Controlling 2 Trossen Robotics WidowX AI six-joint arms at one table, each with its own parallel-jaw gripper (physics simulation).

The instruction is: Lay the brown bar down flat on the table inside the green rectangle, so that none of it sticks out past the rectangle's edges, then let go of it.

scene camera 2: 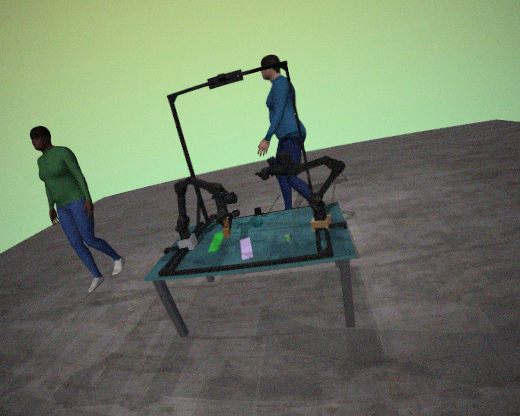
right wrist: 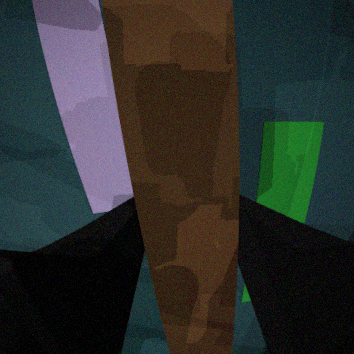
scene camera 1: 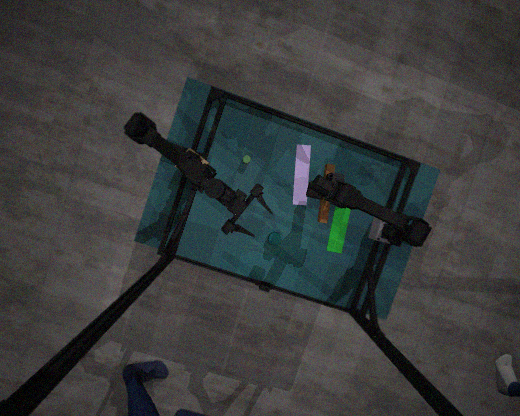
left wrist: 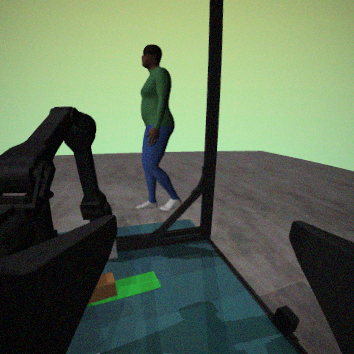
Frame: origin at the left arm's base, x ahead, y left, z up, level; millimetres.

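Seen in the pictures: left gripper, fingertip midpoint: (scene camera 2: 258,171) (scene camera 1: 263,225) (left wrist: 203,226); right gripper, fingertip midpoint: (right wrist: 185,200); left arm's base at its link origin: (scene camera 2: 320,218); right arm's base at its link origin: (scene camera 2: 185,237) (scene camera 1: 389,232).
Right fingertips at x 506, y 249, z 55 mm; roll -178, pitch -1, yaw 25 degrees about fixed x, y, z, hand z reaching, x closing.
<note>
Pixels of each thing's middle, then the offset from my right fingertips to it. "pt": a spot on its surface instead. Level surfaces: height alone.
- brown bar at the middle of its body: (right wrist: 187,215) (left wrist: 51,299) (scene camera 1: 326,193) (scene camera 2: 227,226) 0 mm ahead, 1 mm right, 12 mm up
- lavender rectangle at a spot on its surface: (right wrist: 82,110) (scene camera 1: 299,179) pt 103 mm back, 4 mm right, 120 mm down
- small green object at the middle of its body: (scene camera 1: 246,159) (scene camera 2: 287,238) 343 mm back, 85 mm right, 105 mm down
- round teal object at the middle of its body: (scene camera 1: 274,238) (scene camera 2: 257,223) 30 mm back, 281 mm right, 106 mm down
- table at its surface level: 122 mm down
The brown bar (scene camera 1: 324,214) (scene camera 2: 227,227) (left wrist: 105,286) (right wrist: 180,125) is held roughly level above the table, its height hard to judge. My right gripper (scene camera 1: 327,189) (right wrist: 185,200) is shut on it near its middle. The green rectangle (scene camera 1: 338,232) (scene camera 2: 216,242) (left wrist: 140,285) (right wrist: 295,160) lies on the table. In scene camera 1 the bar appears to the upper left of the rectangle, running nearly parallel to it. In the left wrist view the bar covers part of the rectangle. My left gripper (scene camera 1: 263,225) (left wrist: 203,226) is open and empty, high above the table, left of the bar in scene camera 1.
A lavender rectangle (scene camera 1: 301,175) (scene camera 2: 246,248) (right wrist: 82,110) lies left of the bar in scene camera 1. A small green object (scene camera 1: 246,159) (scene camera 2: 287,237) and a round teal object (scene camera 1: 274,237) (scene camera 2: 257,223) are on the table (scene camera 1: 150,234). A black frame (scene camera 1: 310,126) (left wrist: 213,100) surrounds the work area.
</note>
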